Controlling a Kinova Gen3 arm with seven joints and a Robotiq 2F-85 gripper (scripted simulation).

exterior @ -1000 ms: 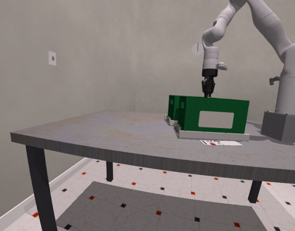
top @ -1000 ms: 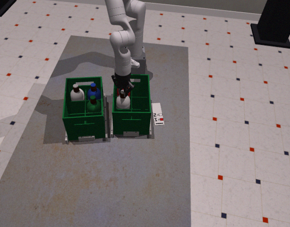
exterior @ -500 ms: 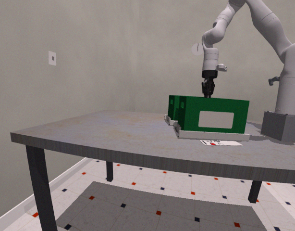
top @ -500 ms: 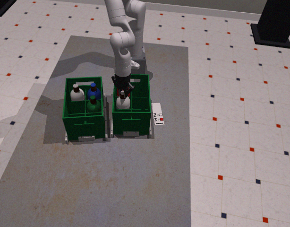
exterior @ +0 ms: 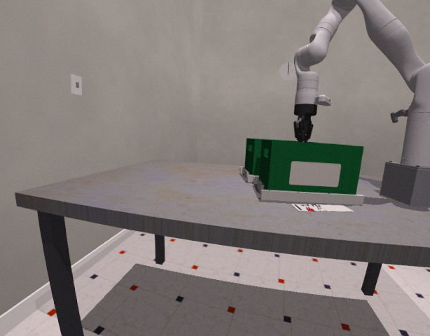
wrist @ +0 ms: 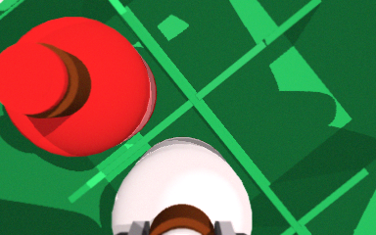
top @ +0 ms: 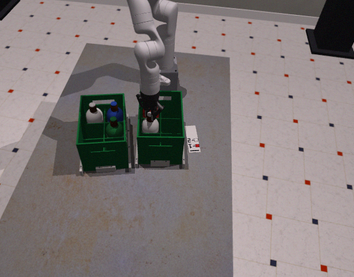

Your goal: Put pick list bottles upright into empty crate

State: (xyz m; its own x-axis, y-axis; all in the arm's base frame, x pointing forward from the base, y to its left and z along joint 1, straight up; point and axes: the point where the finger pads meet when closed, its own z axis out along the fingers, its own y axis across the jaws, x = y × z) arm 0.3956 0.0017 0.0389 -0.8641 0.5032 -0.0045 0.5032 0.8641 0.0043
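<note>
The red-label bottle is 9 cm behind my hand, 1 cm to the right of it and 7 cm below it. Also, from my hand: green bottle (5 cm ahead, 14 cm to the right, 7 cm below); blue bottle (4 cm behind, 16 cm to the right, 7 cm below); pick list (4 cm behind, 18 cm to the left, 16 cm below).
</note>
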